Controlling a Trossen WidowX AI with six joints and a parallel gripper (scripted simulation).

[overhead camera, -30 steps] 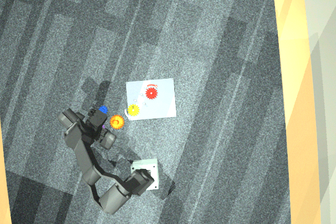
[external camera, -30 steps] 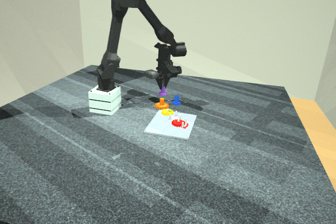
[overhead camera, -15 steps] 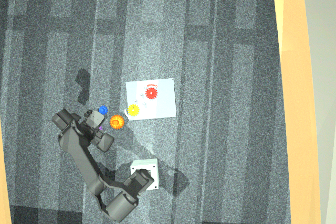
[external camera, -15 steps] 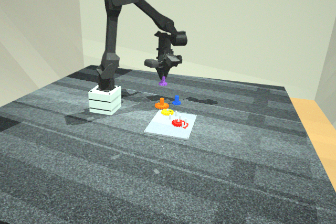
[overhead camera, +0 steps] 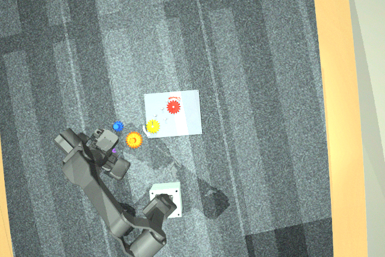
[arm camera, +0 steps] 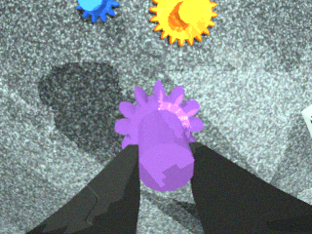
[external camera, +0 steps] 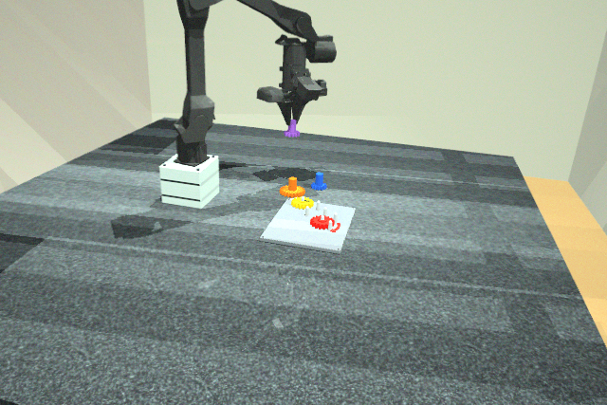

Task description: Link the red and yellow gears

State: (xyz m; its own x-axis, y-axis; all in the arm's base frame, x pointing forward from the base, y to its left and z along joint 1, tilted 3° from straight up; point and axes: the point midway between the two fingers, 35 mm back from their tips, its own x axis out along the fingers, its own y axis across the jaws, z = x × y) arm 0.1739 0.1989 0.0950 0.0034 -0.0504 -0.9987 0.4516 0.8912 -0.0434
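Right now my gripper tip is 17 cm short of the red gear, 20 cm to the left of it and 15 cm above it. Also, from my gripper tip: orange gear: 3 cm ahead, 5 cm to the right, 15 cm below; then purple gear: 1 cm below; then blue gear: 8 cm ahead, 1 cm to the left, 15 cm below.
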